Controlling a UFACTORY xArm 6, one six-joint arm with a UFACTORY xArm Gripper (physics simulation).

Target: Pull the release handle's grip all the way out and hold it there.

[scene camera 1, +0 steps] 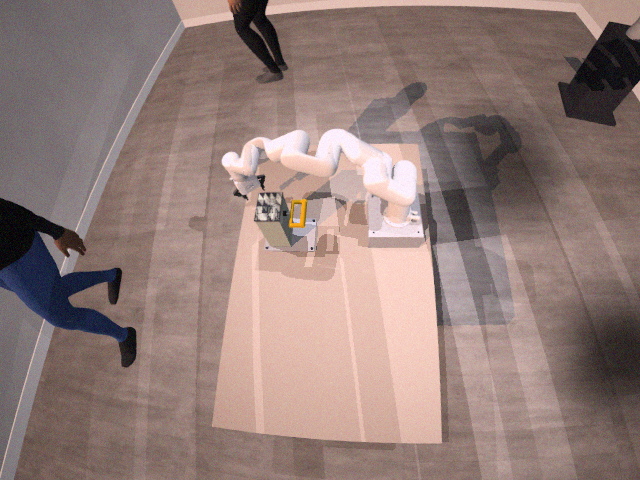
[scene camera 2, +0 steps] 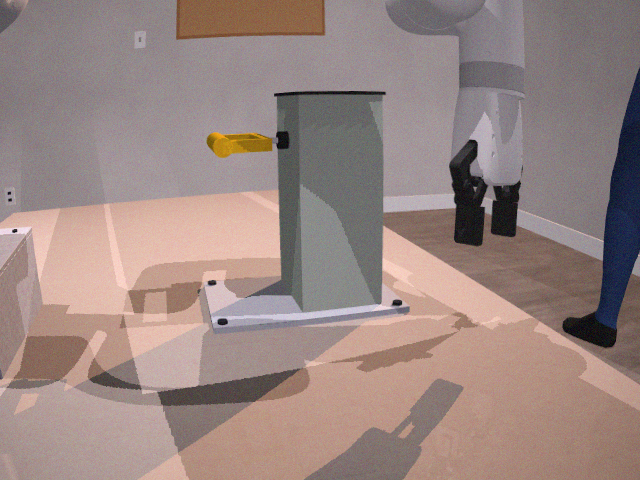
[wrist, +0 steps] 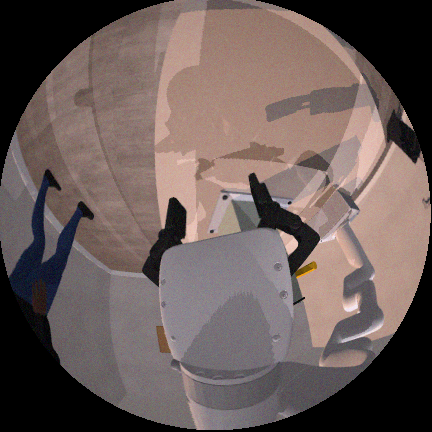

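The yellow release handle [scene camera 1: 303, 211] [scene camera 2: 223, 144] [wrist: 306, 270] is a rectangular loop with a round grip bar. It sticks out level from a black collar [scene camera 2: 282, 140] high on the grey-green post [scene camera 1: 276, 231] [scene camera 2: 341, 206], on the side facing the arm's base. A short bit of thin stem shows between loop and collar. My gripper [scene camera 1: 251, 188] [scene camera 2: 486, 235] [wrist: 213, 192] is open and empty. It points down on the post's far side from the handle, apart from both. In the wrist view its body hides much of the post and part of the handle.
The post stands on a white bolted plate [scene camera 1: 312, 238] [scene camera 2: 248, 311] on the table [scene camera 1: 330, 361]. The arm's base [scene camera 1: 395, 241] [scene camera 2: 20, 289] stands on the handle's side. One person [scene camera 1: 67, 289] [scene camera 2: 610, 258] stands beyond the table's end; another [scene camera 1: 258, 38] stands farther back.
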